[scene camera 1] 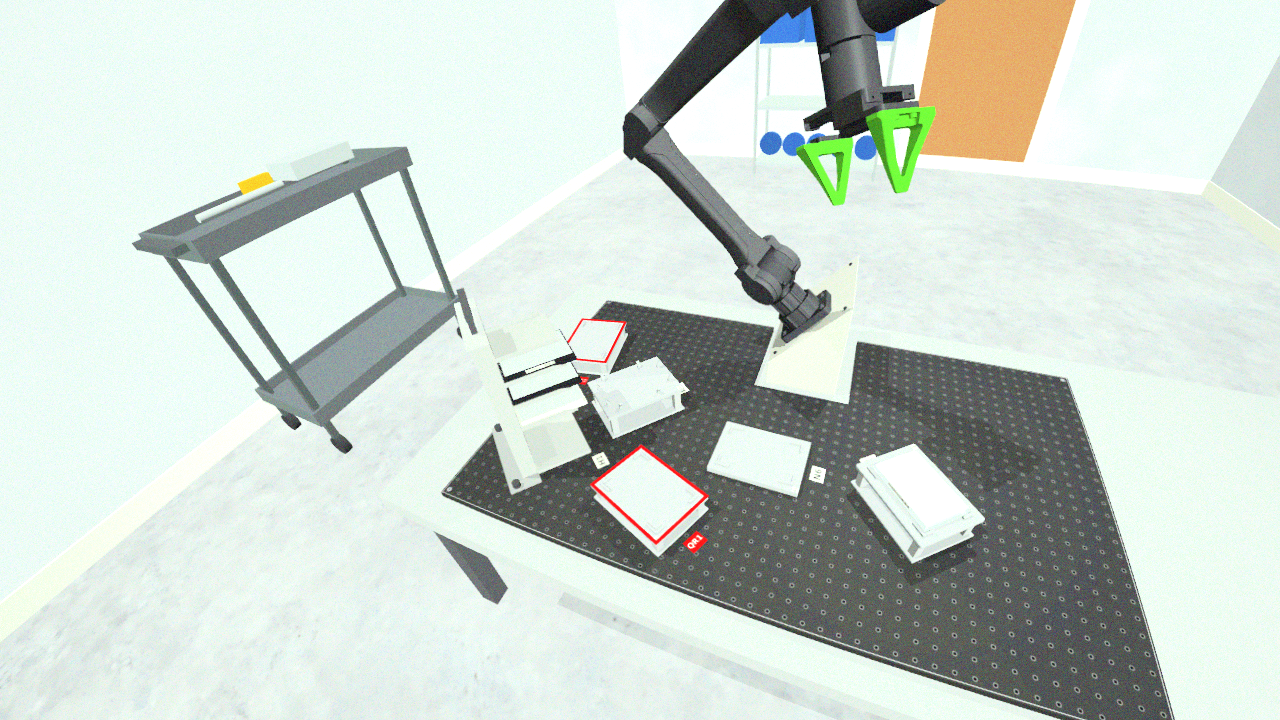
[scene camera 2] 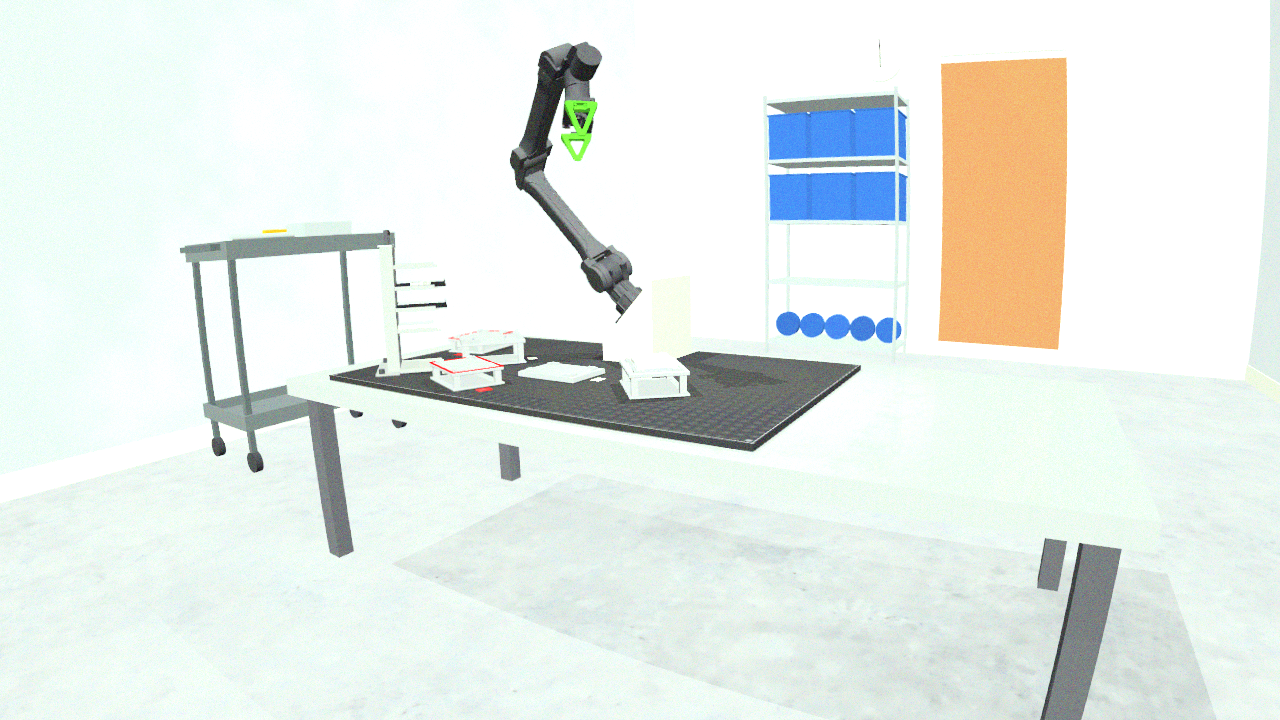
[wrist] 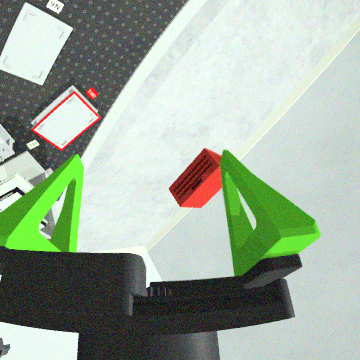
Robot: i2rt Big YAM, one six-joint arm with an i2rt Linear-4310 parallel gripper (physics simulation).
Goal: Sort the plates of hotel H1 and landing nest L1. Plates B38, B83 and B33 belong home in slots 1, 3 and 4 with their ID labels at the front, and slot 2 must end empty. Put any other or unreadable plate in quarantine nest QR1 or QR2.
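Frame: origin at the arm's base, x back, y left, z down, level; metres.
Where they show: gripper, between the fingertips: [scene camera 1: 867, 199] [scene camera 2: 579, 148] [wrist: 149, 157]; arm's base, origin of its link: [scene camera 1: 808, 318] [scene camera 2: 639, 310].
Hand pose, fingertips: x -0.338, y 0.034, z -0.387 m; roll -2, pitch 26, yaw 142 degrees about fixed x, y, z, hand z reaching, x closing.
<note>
Each offset is from my fingertips to the centre of the thing.
My gripper [scene camera 1: 870, 197] [scene camera 2: 580, 145] [wrist: 149, 157] is open and empty, high above the table. Hotel H1 {dz +0.329, dx -0.028, dy -0.513 m} [scene camera 1: 501, 394] [scene camera 2: 386, 308] stands at the left of the mat. In scene camera 1, an upper dark-edged plate {dz +0.292, dx +0.000, dy -0.484 m} [scene camera 1: 538, 360] and a lower dark-edged plate {dz +0.345, dx +0.000, dy -0.484 m} [scene camera 1: 544, 385] sit in its upper part; their IDs and exact slots are unreadable. Red-rimmed nest QR1 {dz +0.482, dx -0.103, dy -0.258 m} [scene camera 1: 623, 514] [wrist: 47, 140] shows a bare top. Red-rimmed nest QR2 {dz +0.482, dx +0.276, dy -0.519 m} [scene camera 1: 615, 342] stands behind the hotel, its top looking bare. No L1 label is readable.
A white nest {dz +0.467, dx +0.121, dy -0.358 m} [scene camera 1: 637, 394] stands beside the hotel. A low pale nest {dz +0.496, dx +0.040, dy -0.090 m} [scene camera 1: 760, 456] [wrist: 35, 45] lies mid-mat. Another nest {dz +0.477, dx -0.010, dy +0.167 m} [scene camera 1: 913, 544] [scene camera 2: 655, 394] with a pale raised top stands at the right. A grey cart [scene camera 1: 304, 201] is left of the table. A red box [wrist: 200, 182] shows in the wrist view.
</note>
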